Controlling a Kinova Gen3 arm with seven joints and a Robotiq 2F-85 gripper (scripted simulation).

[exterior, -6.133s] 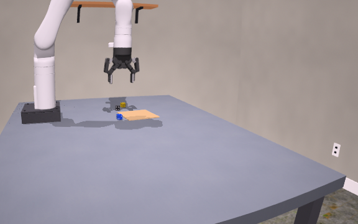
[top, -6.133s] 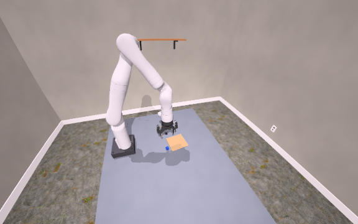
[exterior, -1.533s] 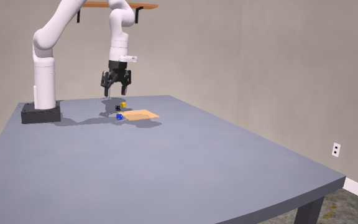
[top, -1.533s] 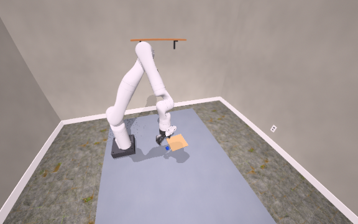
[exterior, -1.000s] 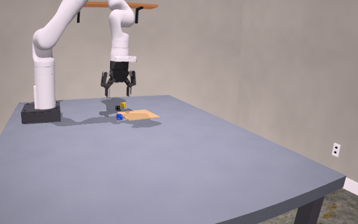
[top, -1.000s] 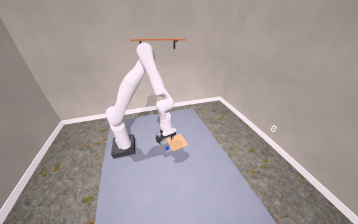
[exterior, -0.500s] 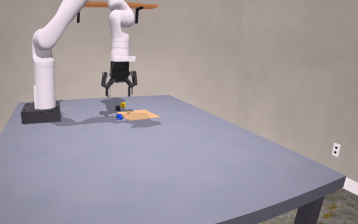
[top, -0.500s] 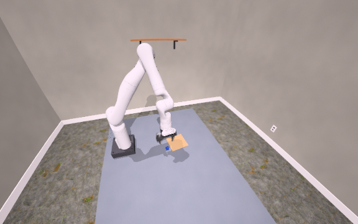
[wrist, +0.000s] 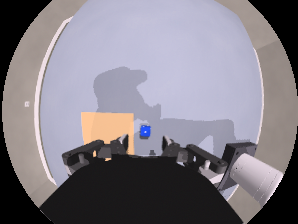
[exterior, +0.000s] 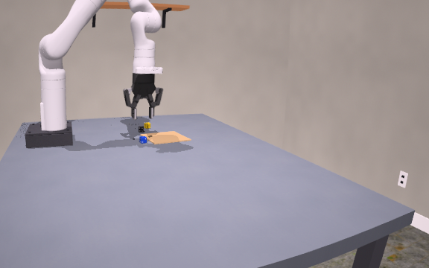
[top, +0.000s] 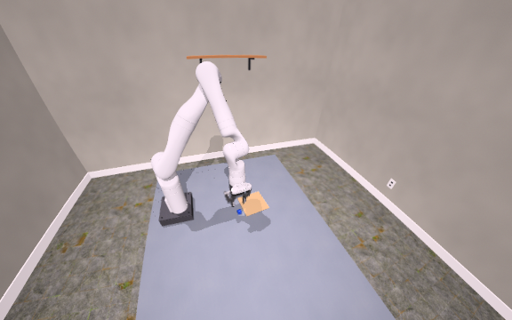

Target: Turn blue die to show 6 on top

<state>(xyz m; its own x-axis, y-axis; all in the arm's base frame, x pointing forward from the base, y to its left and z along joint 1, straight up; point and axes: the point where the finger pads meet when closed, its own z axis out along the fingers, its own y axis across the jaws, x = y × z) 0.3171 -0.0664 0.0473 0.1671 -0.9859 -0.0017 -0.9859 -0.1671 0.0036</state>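
My hand is 90 mm above the blue die. Also, from my hand: black die: 170 mm to the left, 90 mm below, 20 mm ahead; mat: 100 mm below, 90 mm ahead, 50 mm to the left; yellow die: 230 mm to the left, 90 mm below, 50 mm ahead.
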